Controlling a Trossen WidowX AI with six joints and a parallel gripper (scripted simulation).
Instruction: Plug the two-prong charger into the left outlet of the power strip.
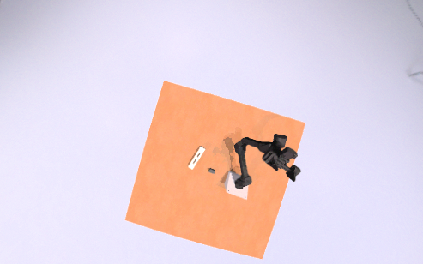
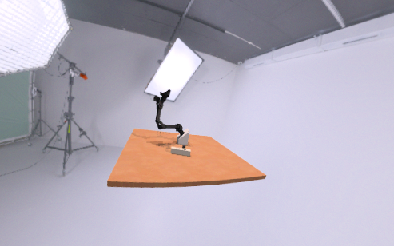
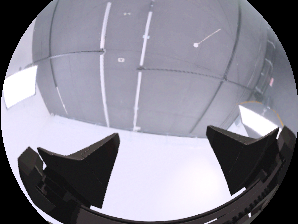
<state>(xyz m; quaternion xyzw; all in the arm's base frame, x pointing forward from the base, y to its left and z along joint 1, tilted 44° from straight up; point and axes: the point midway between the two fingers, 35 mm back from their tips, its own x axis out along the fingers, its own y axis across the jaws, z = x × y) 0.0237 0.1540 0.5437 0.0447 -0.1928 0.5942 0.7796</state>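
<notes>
The grey charger is 280 mm ahead of my gripper tip, 210 mm to the left of it and 630 mm below it.
</notes>
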